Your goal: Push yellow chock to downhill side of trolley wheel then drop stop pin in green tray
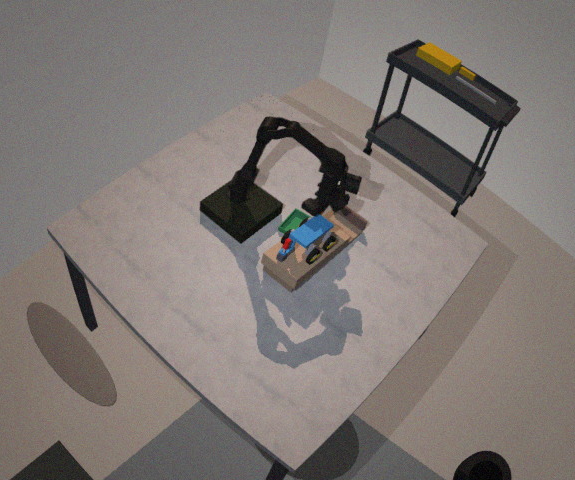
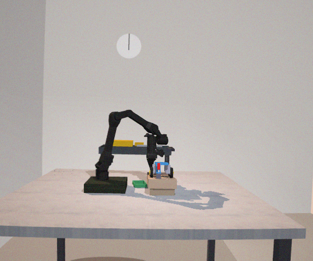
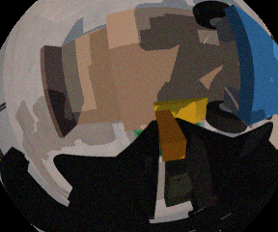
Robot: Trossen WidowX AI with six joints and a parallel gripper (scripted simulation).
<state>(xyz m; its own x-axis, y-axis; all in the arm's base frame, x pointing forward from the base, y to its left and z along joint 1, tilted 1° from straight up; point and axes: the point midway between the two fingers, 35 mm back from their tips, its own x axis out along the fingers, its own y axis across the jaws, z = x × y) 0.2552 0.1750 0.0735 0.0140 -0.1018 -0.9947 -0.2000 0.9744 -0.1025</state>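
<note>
My gripper tip is now 20 mm to the left of the yellow chock and 10 mm above it. Round my gripper tip: green tray 100 mm below, 60 mm behind, 40 mm to the right; then ramp 100 mm to the right, 80 mm ahead, 50 mm below; then blue-decked trolley 110 mm to the right, 80 mm ahead, 20 mm above.
</note>
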